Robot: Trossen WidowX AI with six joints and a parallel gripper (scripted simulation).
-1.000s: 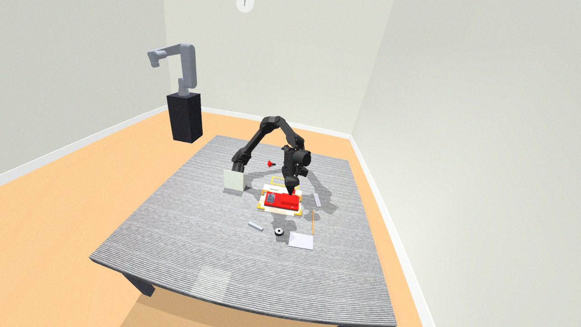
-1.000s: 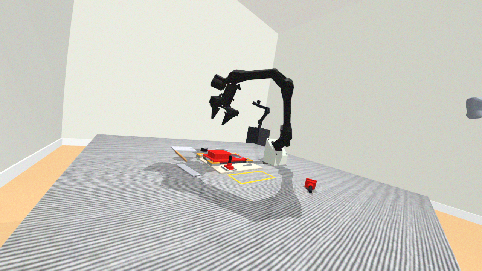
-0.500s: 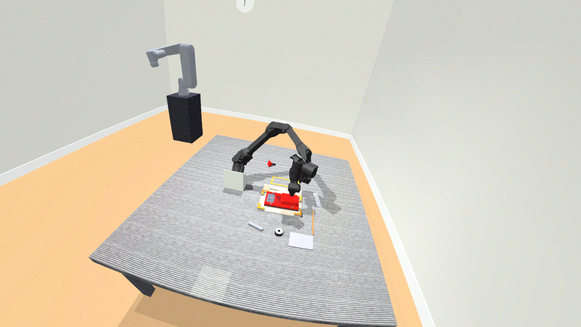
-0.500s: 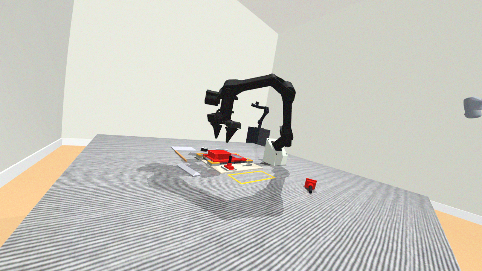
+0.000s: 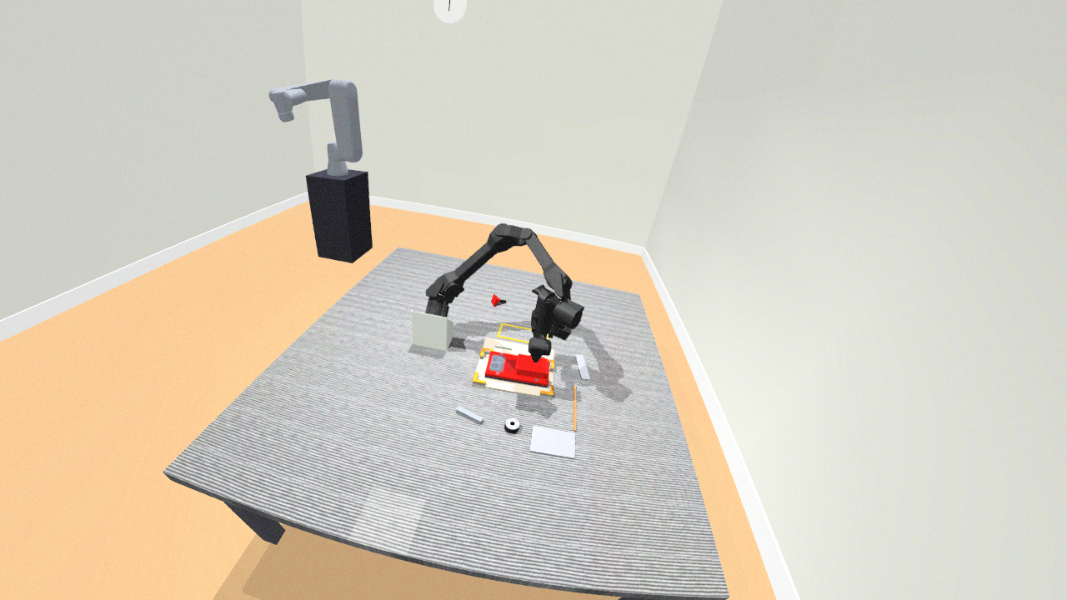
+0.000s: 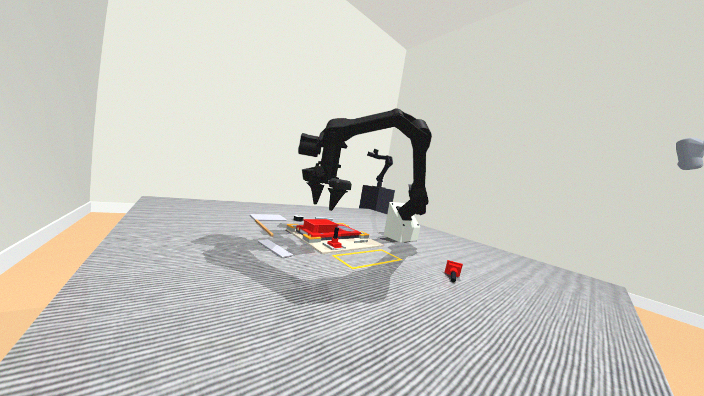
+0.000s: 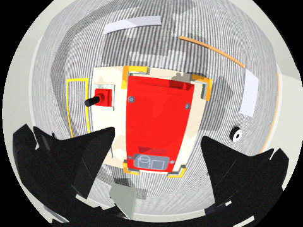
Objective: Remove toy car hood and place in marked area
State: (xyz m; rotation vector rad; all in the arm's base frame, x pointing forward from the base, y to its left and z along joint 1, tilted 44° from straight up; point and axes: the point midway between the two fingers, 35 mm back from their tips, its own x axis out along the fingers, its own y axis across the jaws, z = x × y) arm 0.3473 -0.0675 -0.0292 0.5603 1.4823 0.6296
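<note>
My gripper tip is 60 mm above the red hood. From my gripper tip the other things lie so: pencil: 150 mm ahead, 110 mm to the right, 100 mm below; then grey strip: 180 mm ahead, 80 mm to the left, 100 mm below; then small black ring: 30 mm behind, 220 mm to the right, 90 mm below.
</note>
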